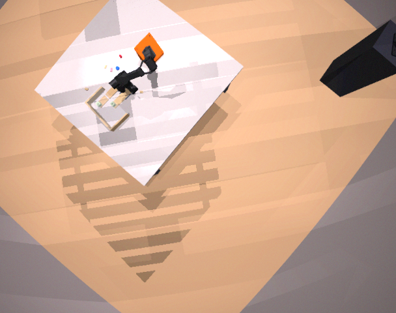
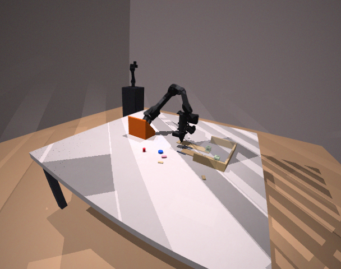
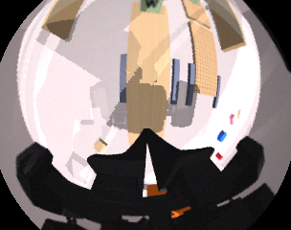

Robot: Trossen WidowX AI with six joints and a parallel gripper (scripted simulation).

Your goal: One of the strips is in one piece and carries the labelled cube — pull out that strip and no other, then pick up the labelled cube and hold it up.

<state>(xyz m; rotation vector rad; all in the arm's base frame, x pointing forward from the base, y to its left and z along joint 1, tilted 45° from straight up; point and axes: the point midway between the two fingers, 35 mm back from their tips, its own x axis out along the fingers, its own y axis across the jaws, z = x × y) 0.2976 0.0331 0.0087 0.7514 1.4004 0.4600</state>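
Now: the tan strip 9 cm ahead of my gripper tip and 1 cm to the right of it. The rest, counted from my gripper tip: red cylinder: 24 cm to the right, 16 cm behind, 1 cm above; pink block: 24 cm to the right, 2 cm behind; blue disc: 20 cm to the right, 7 cm behind.
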